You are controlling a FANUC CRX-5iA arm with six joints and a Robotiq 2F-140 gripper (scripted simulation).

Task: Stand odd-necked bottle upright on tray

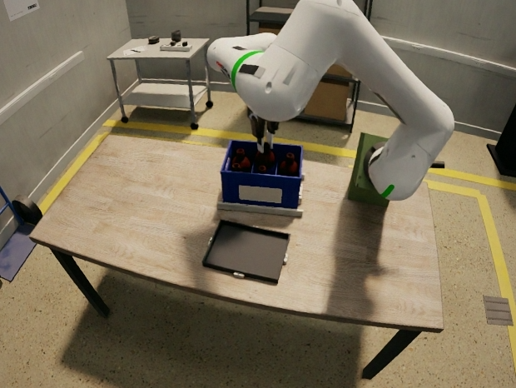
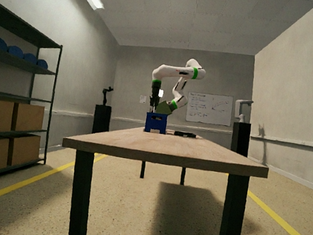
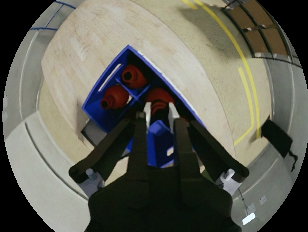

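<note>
Right now my hand is 90 mm above the bottle. Round my hand: dark tray: 330 mm to the left, 200 mm below; then blue crate: 130 mm below, 40 mm to the left.
</note>
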